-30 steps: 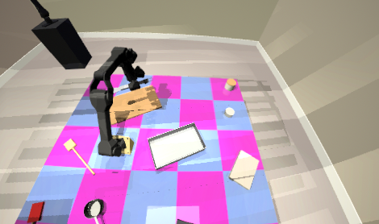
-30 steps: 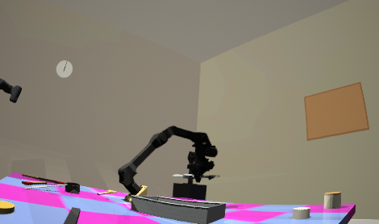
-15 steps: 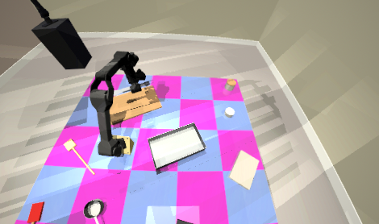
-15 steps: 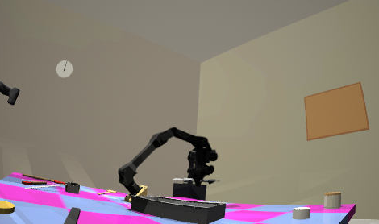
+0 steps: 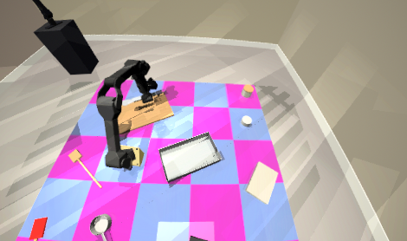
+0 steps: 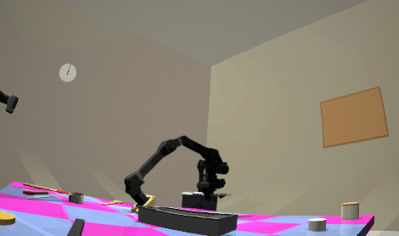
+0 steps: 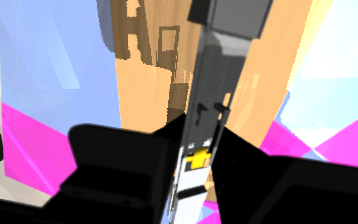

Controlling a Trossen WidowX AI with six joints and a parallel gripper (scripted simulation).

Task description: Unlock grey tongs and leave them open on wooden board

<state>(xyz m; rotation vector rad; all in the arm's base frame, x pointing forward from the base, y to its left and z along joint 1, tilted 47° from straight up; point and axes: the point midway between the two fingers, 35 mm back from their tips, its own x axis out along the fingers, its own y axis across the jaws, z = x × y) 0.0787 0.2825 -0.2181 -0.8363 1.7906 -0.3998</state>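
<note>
The wooden board lies 8 cm below my gripper tip, 5 cm behind it and 2 cm to the right of it. Also, from my gripper tip: yellow lock piece 4 cm above, 1 cm behind; roasting tin 37 cm to the right, 26 cm ahead, 6 cm below; cream block 64 cm ahead, 54 cm to the right, 8 cm below.
</note>
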